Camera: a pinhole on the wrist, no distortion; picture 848 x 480 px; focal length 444.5 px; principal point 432.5 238.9 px. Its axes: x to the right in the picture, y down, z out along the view. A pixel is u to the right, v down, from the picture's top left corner.
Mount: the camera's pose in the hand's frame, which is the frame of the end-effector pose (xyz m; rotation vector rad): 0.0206 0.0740 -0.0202 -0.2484 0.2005 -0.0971
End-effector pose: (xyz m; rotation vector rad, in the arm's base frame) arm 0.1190 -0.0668 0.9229 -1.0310 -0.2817 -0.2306
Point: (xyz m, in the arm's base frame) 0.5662 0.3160 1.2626
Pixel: 761 158
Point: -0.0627 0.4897 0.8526
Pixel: 91 289
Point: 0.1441 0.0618 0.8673
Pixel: 231 299
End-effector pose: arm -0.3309 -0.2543 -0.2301 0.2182 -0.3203 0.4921
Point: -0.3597 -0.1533 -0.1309
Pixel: 480 315
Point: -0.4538 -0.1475 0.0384
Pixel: 360 304
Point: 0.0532 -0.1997 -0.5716
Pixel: behind the camera
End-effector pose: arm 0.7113 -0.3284 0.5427 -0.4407 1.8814 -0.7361
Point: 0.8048 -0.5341 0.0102
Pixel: 795 317
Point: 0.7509 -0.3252 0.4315
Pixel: 530 161
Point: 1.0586 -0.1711 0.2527
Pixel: 261 391
